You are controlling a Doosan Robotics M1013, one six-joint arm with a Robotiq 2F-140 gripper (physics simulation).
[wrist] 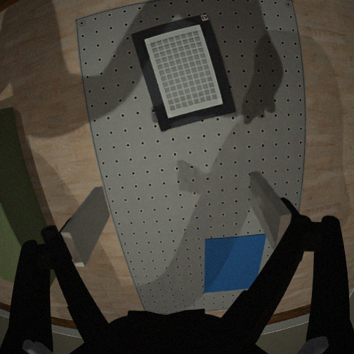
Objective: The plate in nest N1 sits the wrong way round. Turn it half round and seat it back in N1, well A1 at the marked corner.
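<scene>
A pale plate [186,71] with a grid of square wells lies flat in the dark nest [201,115] in the upper middle of the wrist view. Its long side runs nearly up and down the view, tilted a little. A small light label [204,17] is on the nest's upper right corner. The well lettering is too small to read, so I cannot tell which corner holds A1. My gripper [176,195] is open and empty, with its two grey finger pads wide apart. It is above the board, and the plate lies beyond the fingertips, towards the top of the view.
The nest stands on a grey perforated board [150,200] on a wooden table [327,125]. A blue square [232,262] lies on the board at the lower right, near the right finger. A green block or mat [12,200] is at the left edge. Arm shadows cross the board.
</scene>
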